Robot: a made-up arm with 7 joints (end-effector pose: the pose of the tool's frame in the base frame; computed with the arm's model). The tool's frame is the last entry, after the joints.
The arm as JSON. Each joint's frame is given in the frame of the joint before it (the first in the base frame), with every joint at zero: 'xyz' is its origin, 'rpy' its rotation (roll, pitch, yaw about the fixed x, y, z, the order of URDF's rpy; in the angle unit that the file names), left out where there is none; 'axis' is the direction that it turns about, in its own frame. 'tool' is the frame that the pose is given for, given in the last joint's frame.
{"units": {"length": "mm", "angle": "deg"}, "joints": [
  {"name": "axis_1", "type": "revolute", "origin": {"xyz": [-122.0, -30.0, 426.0], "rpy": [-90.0, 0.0, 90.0]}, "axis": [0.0, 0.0, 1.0]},
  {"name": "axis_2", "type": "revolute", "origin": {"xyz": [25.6, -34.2, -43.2], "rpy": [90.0, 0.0, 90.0]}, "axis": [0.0, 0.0, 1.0]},
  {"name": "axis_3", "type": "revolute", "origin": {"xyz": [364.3, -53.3, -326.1], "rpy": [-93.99, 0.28, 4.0]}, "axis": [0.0, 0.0, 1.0]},
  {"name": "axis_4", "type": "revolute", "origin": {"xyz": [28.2, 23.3, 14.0], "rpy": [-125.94, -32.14, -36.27]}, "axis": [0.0, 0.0, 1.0]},
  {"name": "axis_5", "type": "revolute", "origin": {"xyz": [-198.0, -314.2, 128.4], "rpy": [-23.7, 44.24, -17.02]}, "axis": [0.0, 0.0, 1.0]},
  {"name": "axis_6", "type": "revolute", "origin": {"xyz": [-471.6, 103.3, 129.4], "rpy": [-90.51, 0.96, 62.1]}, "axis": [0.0, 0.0, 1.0]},
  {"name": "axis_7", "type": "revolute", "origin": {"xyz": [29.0, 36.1, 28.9], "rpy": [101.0, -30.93, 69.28]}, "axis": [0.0, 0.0, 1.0]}
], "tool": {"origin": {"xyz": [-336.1, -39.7, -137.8], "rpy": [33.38, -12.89, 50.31]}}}
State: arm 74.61 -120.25 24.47 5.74 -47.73 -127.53 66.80
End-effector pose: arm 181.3 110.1 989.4 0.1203 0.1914 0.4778 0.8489
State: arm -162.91 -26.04 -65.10 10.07 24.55 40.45 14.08
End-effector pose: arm 443.8 409.6 1267.5 0.2987 -0.9405 -0.0296 0.1594
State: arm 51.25 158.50 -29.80 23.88 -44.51 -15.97 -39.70
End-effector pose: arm -912.2 65.7 1193.5 0.6191 -0.4899 0.6122 -0.0443
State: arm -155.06 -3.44 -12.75 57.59 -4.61 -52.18 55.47
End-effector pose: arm -219.5 917.0 722.2 0.5266 0.7294 0.1455 0.4116
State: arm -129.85 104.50 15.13 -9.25 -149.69 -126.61 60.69
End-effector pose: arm -332.6 231.7 -241.5 0.6866 0.4352 -0.5651 -0.1409
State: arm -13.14 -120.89 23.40 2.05 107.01 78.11 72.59
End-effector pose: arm 449.9 -807.1 169.0 0.3946 0.3662 -0.8153 -0.2132
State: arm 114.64 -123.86 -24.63 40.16 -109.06 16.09 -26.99
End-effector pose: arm 156.8 485.2 283.3 0.4045 -0.3260 0.3821 -0.7643
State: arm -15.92 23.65 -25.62 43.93 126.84 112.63 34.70
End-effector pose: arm -644.2 -105.2 -313.5 0.2461 0.1143 0.1075 -0.9565
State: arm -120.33 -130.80 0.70 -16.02 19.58 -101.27 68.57
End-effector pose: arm -7.3 -134.9 -394.2 0.5379 0.3220 0.7543 -0.1951
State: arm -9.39 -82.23 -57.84 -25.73 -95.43 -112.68 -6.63
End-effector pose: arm 216.6 -506.5 629.8 0.3749 0.2879 0.6692 0.5734
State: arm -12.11 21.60 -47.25 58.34 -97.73 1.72 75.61
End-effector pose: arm -318.2 -478.5 -155.1 0.8939 -0.2087 -0.0970 0.3848
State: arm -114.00 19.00 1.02 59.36 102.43 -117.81 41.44
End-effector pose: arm -628.4 703.2 82.0 0.0159 0.1599 0.3075 0.9379
